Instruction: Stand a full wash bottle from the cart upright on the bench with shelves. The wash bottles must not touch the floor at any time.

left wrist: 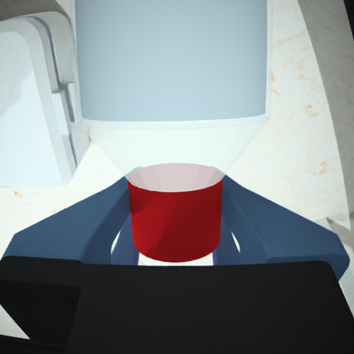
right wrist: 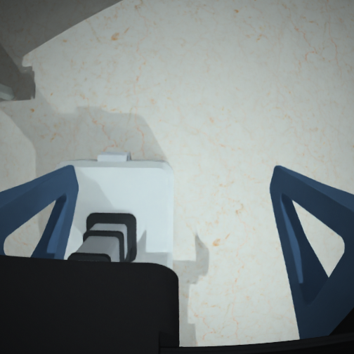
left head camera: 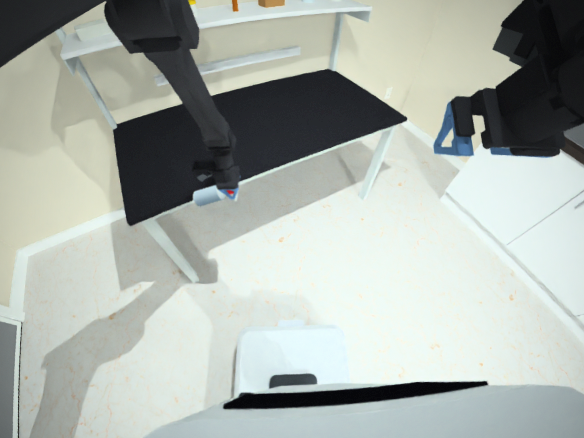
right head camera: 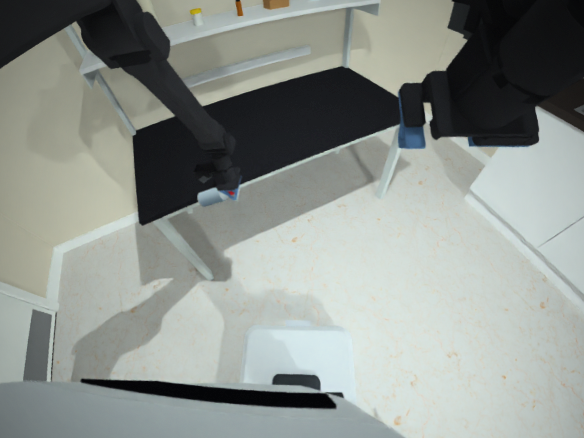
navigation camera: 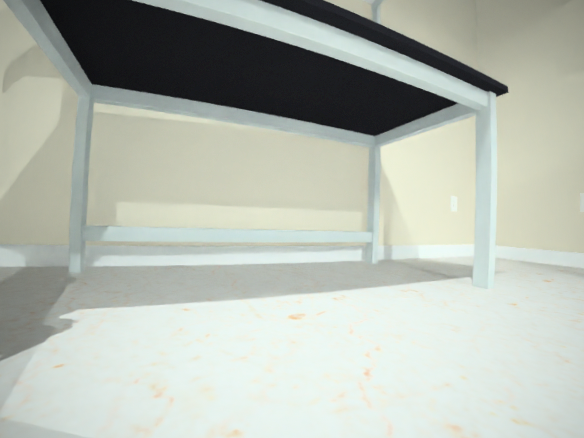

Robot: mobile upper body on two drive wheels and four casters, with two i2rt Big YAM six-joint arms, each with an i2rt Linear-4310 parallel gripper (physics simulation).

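Frame: origin at the left arm's base, x back, y left, z down, level; centimetres.
Seen in the pictures: left gripper, fingertip midpoint: (left head camera: pixel 233 195) (right head camera: pixel 235 196); right gripper, fingertip midpoint: (left head camera: pixel 463 149) (right head camera: pixel 435 142).
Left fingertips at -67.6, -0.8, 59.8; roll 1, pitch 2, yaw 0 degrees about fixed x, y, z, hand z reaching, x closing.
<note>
Offsets run from my left fingertips to a thing's top centre, as dx, dy, dz. "pt": to the spot under its first point.
A wash bottle {pt +2.4, +8.5, -2.8} (left head camera: pixel 207 196) (right head camera: pixel 211 196) (left wrist: pixel 172 65) with pale blue liquid and a red cap lies on its side in the air, its base toward the left of the head views. My left gripper (left head camera: pixel 230 192) (right head camera: pixel 231 192) (left wrist: pixel 175 177) is shut on its red cap. In the head views the bottle overlaps the front edge of the black-topped bench (left head camera: pixel 300 115) (right head camera: pixel 310 115) (navigation camera: pixel 250 65); its height above the top is hard to tell. My right gripper (right head camera: pixel 447 142) (right wrist: pixel 173 176) is open and empty, in the air to the right. The cart does not show.
A wall shelf (left head camera: pixel 220 19) (right head camera: pixel 220 27) above the bench carries a yellow-capped jar {-72.5, +21.5, -46.7} (right head camera: pixel 197 16), an orange bottle {pt -79.1, +2.7, -43.9} (right head camera: pixel 239 8) and a brown box {pt -88.9, -13.9, -42.5} (right head camera: pixel 276 4). White cabinets (left head camera: pixel 500 200) (right head camera: pixel 530 180) stand at the right. My base's white front part (left head camera: pixel 320 350) (right head camera: pixel 325 350) is below.
</note>
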